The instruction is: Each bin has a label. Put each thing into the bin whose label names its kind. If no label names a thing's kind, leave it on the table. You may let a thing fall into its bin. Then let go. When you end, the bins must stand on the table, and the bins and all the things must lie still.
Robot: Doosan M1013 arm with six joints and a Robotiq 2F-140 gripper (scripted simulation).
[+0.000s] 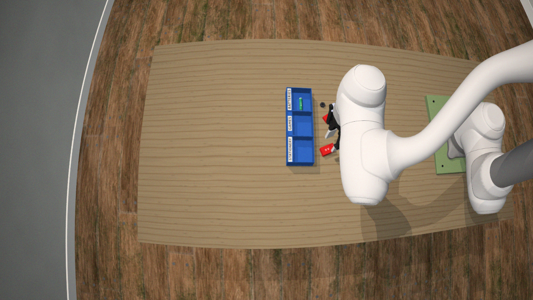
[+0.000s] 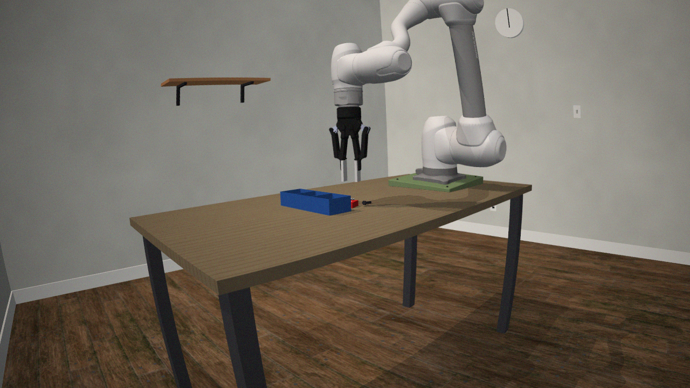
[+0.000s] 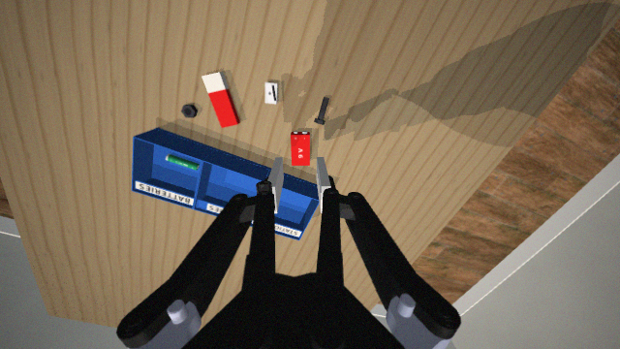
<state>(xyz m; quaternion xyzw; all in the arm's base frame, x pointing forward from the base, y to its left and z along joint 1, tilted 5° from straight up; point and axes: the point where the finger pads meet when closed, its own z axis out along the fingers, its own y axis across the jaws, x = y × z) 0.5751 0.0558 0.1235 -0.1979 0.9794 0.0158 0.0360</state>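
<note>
Now: hand 10 cm above the red 9V battery and 1 cm past it. From my hand the other things lie so: white eraser: 12 cm to the right, 11 cm below, 3 cm behind; black bolt: 11 cm below, 5 cm behind, 1 cm to the left; white tile: 10 cm below, 6 cm to the right, 6 cm behind.
</note>
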